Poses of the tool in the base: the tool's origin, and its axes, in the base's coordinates. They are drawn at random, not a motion.
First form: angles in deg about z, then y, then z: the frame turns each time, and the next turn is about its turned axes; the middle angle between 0 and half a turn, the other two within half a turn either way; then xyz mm.
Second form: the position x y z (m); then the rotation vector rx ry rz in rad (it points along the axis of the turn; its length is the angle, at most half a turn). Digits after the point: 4 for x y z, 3 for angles.
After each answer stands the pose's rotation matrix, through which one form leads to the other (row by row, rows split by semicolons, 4 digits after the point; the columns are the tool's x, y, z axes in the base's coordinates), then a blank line. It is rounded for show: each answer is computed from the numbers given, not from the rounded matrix.
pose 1, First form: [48.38, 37.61, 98.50, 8.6, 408.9, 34.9]
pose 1, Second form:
[0.0086, 0.4089, 0.0349, 0.368, 0.787, 2.445]
-0.8171 -0.4099 0.4053; 0.5694 -0.6839 0.4562; 0.0902 0.6036 0.7922

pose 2, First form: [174.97, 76.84, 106.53, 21.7, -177.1, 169.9]
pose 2, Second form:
[0.0217, -0.1771, 0.1699, 0.808, -1.188, -1.146]
-0.0195 0.2424 -0.9700; -0.9607 0.2643 0.0854; 0.2770 0.9335 0.2277

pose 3, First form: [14.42, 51.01, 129.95, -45.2, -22.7, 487.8]
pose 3, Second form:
[-0.0452, -0.0227, 0.4878, 0.978, 0.617, 2.308]
-0.5822 -0.3072 0.7528; 0.6418 -0.7420 0.1936; 0.4991 0.5958 0.6292

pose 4, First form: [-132.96, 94.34, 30.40, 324.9, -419.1, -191.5]
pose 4, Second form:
[0.3249, -0.4191, -0.1915, 1.814, 0.265, -1.326]
0.4148 0.6051 -0.6795; -0.2971 -0.6158 -0.7297; -0.8600 0.5046 -0.0757

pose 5, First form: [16.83, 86.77, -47.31, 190.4, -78.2, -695.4]
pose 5, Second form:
[0.1904, -0.0782, -0.6954, -0.812, 1.296, -0.425]
0.2494 -0.1567 0.9556; -0.6925 0.6610 0.2891; -0.6770 -0.7339 0.0563

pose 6, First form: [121.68, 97.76, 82.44, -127.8, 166.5, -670.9]
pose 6, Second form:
[-0.1278, 0.1665, -0.6709, 0.732, -2.053, -1.861]
-0.8343 -0.1823 -0.5204; -0.5357 0.0448 0.8432; -0.1304 0.9822 -0.1350

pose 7, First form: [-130.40, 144.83, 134.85, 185.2, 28.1, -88.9]
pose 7, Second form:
[0.1852, 0.0281, -0.0889, 1.860, -1.712, 0.031]
0.1663 -0.9127 -0.3733; -0.8985 0.0158 -0.4386; 0.4062 0.4084 -0.8174

